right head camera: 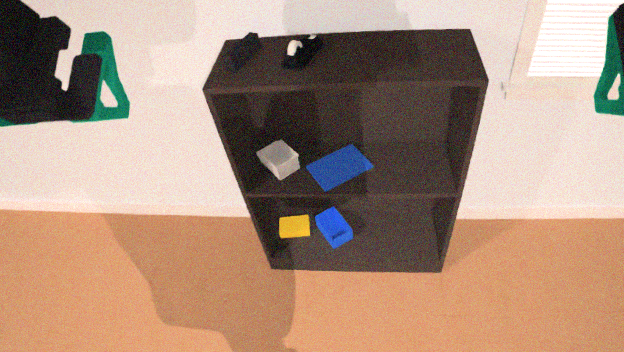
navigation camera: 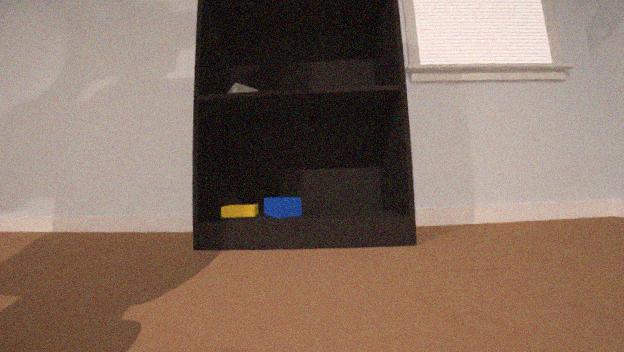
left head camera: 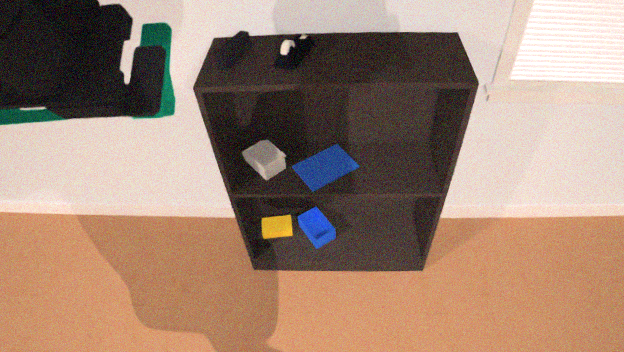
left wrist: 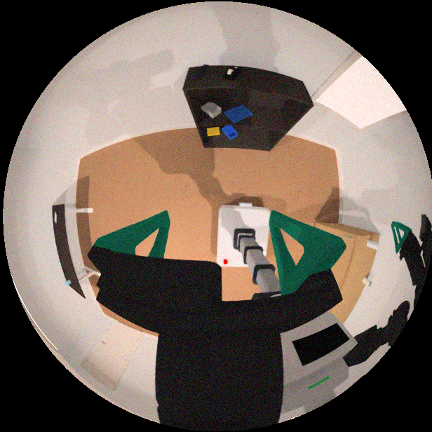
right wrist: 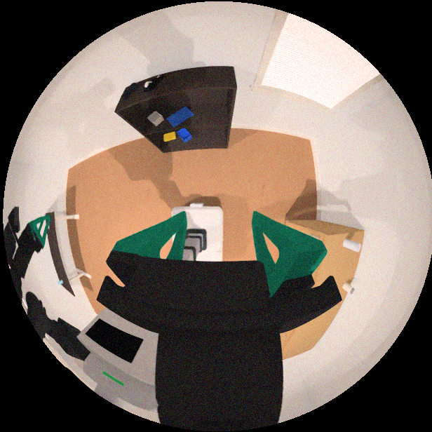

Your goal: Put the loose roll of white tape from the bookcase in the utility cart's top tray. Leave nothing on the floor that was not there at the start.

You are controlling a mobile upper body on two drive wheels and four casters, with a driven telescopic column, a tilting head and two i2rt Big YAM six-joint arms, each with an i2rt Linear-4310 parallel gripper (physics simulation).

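Places are measured from the left arm's base along level axes (x left, y back, z up), in metres.
Pixels of known places: left gripper, fingertip midpoint: [right head camera: 81, 113] [left head camera: 119, 109].
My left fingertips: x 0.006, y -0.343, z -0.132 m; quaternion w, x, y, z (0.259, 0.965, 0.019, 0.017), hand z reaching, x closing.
Note:
For each thing: its top centre in the pictures, then the offset to it from my left fingertips. "*": a spot on its surface instead.
- white roll-like thing, middle of its top: [left head camera: 292, 34] [right head camera: 300, 34] dx -0.031, dy -0.817, dz -0.392 m
- black object, surface spot: [left head camera: 285, 61] [right head camera: 292, 61] * dx -0.013, dy -0.748, dz -0.440 m
- smaller white spot, surface spot: [left head camera: 303, 37] * dx -0.054, dy -0.881, dz -0.439 m
- grey-white box, surface spot: [left head camera: 265, 157] * dx +0.127, dy -0.837, dz -0.930 m
- blue flat piece, middle of its top: [right head camera: 339, 165] [left head camera: 325, 165] dx -0.108, dy -0.799, dz -0.934 m
- yellow block, middle of its top: [left head camera: 276, 223] [right head camera: 293, 223] [navigation camera: 240, 205] dx +0.139, dy -0.832, dz -1.377 m
- blue box, middle of its top: [navigation camera: 281, 197] [right head camera: 333, 222] [left head camera: 316, 222] dx -0.051, dy -0.824, dz -1.347 m
The dark bookcase [left head camera: 375, 60] [right head camera: 390, 55] [left wrist: 270, 82] [right wrist: 210, 77] [navigation camera: 305, 235] stands against the wall ahead. On its top, toward the left, a white roll-like thing [left head camera: 287, 47] [right head camera: 295, 47] [left wrist: 230, 72] [right wrist: 149, 85] sits at a black object [left head camera: 285, 61] [right head camera: 292, 62]; I cannot tell whether it is loose. A smaller white spot [left head camera: 303, 37] shows behind it. I cannot make out the utility cart in these views. My left gripper [left wrist: 219, 215] is open and empty, well in front of the bookcase. My right gripper [right wrist: 219, 216] is partly open and empty, also well away from it.
The upper shelf holds a grey-white box [left head camera: 265, 157] and a blue flat piece [left head camera: 326, 167]. The lower shelf holds a yellow block [left head camera: 277, 226] and a blue box [left head camera: 316, 226]. A wooden cabinet [left wrist: 352, 250] [right wrist: 325, 240] stands at the right, a dark-topped piece of furniture [left wrist: 62, 245] at the left.

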